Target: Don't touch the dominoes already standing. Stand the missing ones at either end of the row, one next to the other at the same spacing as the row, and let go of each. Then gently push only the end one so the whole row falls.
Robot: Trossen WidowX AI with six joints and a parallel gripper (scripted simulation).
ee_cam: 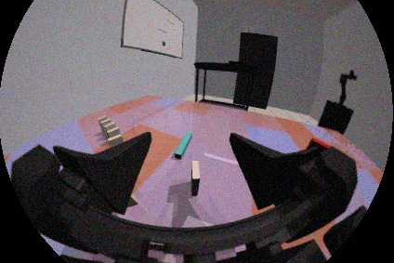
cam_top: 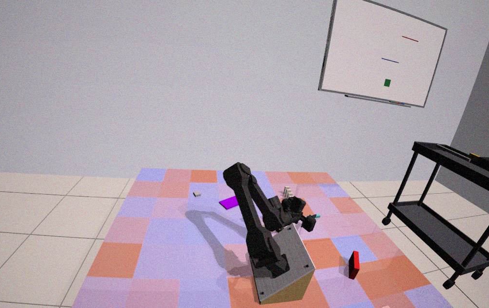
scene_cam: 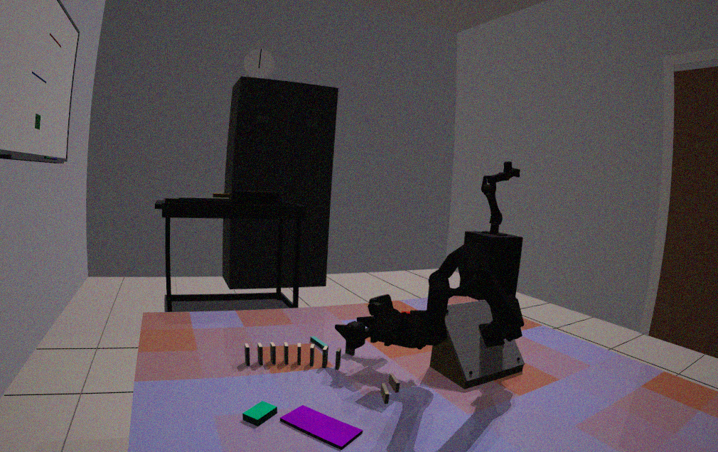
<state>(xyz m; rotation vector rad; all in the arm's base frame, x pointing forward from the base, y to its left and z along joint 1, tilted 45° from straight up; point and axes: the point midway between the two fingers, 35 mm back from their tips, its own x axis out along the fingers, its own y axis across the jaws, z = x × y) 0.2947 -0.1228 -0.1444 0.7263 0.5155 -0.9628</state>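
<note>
My gripper tip is now 8 cm above the teal bar, 7 cm to the left of it and 5 cm short of it. Also, from my gripper tip: purple plate: 33 cm to the left, 18 cm ahead, 9 cm below; then red block: 28 cm behind, 11 cm to the right, 6 cm below; then green block: 28 cm ahead, 27 cm to the left, 8 cm below.
</note>
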